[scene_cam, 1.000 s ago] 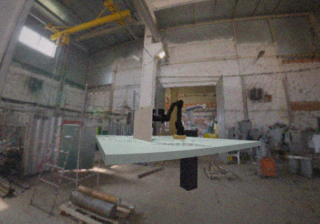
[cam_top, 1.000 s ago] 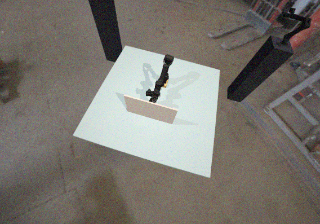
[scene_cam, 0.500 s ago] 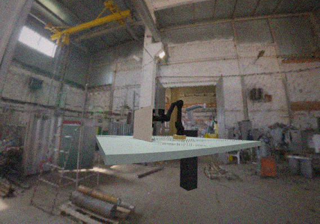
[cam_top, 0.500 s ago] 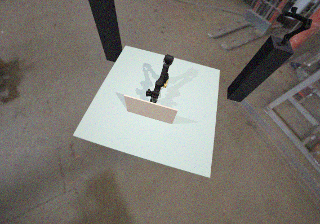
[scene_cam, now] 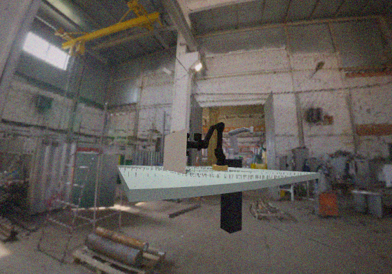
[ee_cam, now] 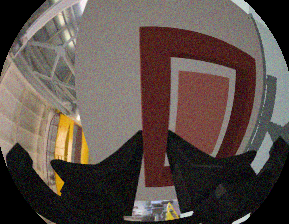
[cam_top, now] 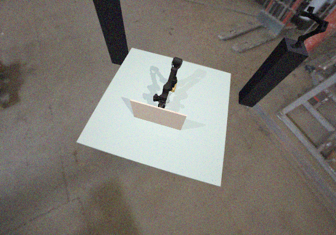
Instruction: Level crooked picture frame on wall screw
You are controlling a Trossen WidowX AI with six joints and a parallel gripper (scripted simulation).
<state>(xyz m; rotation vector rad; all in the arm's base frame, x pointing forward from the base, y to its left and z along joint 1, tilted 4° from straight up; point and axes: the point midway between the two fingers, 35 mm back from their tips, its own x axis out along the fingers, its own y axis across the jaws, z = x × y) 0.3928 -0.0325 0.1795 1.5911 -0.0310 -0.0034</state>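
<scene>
Now: the picture frame 5 cm below my gripper tip, 1 cm to the right of it and 1 cm ahead of it. Also, from my gripper tip: wall panel 6 cm below, 2 cm ahead, 1 cm to the right.
</scene>
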